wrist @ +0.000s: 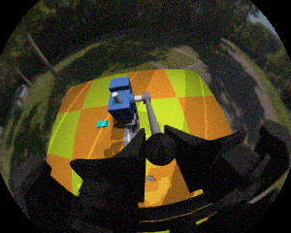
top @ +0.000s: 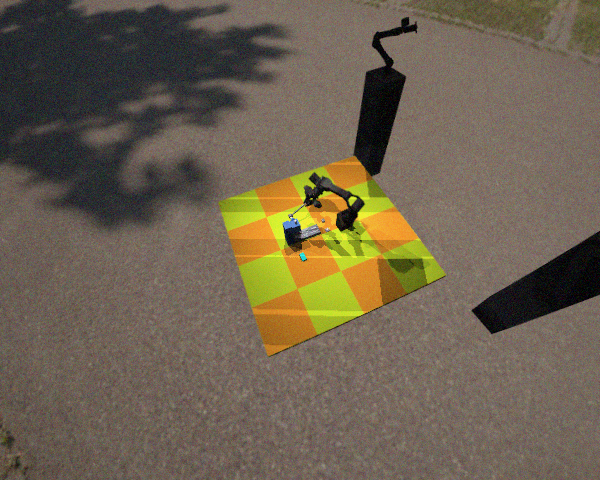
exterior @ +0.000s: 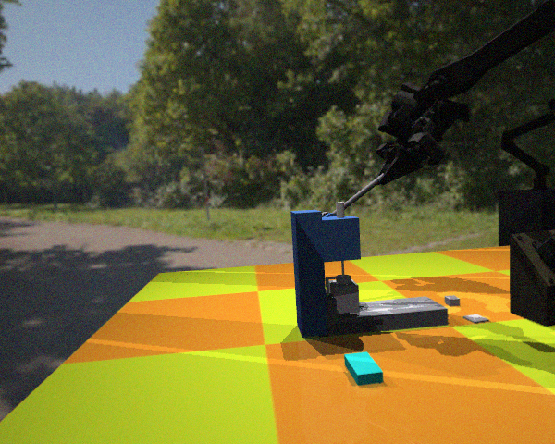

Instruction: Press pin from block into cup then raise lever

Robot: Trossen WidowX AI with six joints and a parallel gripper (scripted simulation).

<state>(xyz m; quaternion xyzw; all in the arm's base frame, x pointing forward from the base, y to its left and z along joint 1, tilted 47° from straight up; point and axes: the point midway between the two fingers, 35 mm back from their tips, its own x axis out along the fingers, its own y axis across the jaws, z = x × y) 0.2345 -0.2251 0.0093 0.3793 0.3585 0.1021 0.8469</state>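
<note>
My gripper tip is now 40 mm short of the lever, 10 mm to the right of it and 20 mm above it. The rest, counted from my gripper tip: thin punch 110 mm ahead, 60 mm to the left, 110 mm below; small grey cube 140 mm behind, 30 mm to the left, 250 mm below; flat grey plate 120 mm behind, 120 mm to the left, 250 mm below.
</note>
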